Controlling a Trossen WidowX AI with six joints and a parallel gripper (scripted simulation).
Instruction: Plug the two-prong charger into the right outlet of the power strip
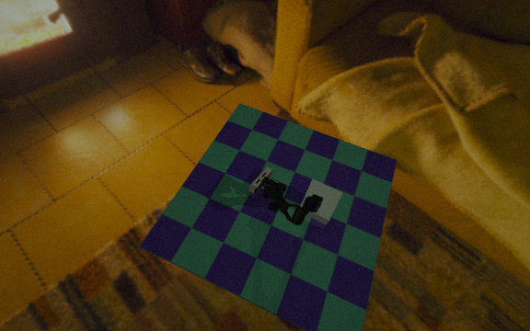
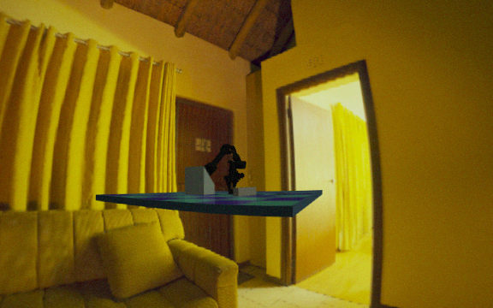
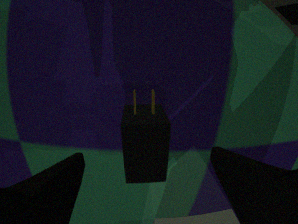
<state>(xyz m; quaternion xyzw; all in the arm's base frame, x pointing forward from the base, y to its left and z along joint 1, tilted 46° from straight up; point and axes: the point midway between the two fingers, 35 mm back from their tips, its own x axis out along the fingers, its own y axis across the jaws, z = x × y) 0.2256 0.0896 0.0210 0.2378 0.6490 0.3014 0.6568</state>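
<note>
Now: the black two-prong charger 2 cm ahead of my gripper tip and 2 cm below it.
</note>
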